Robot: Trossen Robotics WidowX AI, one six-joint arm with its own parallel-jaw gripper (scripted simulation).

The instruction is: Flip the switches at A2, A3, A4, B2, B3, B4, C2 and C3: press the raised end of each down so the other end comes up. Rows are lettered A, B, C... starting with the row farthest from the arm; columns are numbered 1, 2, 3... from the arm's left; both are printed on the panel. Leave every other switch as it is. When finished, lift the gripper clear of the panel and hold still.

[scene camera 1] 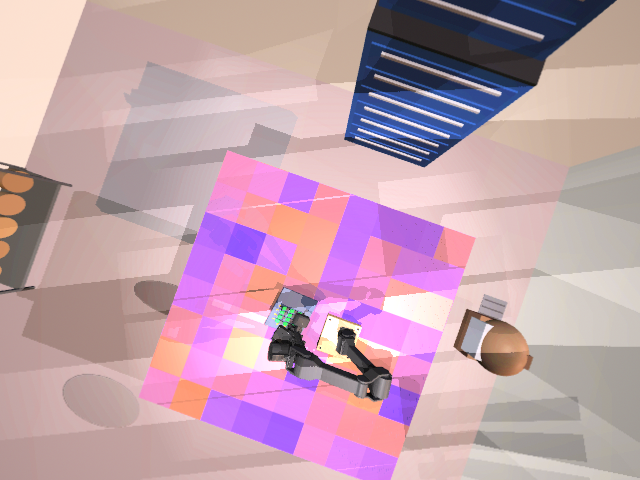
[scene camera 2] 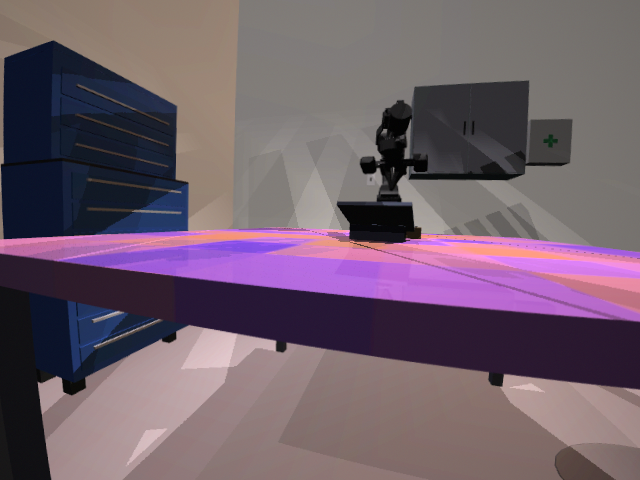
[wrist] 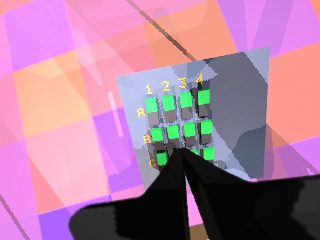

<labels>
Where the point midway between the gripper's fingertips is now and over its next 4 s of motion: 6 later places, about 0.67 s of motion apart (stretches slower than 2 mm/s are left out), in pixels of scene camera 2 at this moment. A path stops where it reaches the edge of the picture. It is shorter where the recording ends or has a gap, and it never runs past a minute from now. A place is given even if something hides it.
My gripper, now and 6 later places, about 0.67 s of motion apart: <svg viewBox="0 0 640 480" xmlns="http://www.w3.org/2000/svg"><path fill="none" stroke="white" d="M391 190L390 202L390 208L390 210L390 210L390 211L387 192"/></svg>
</labels>
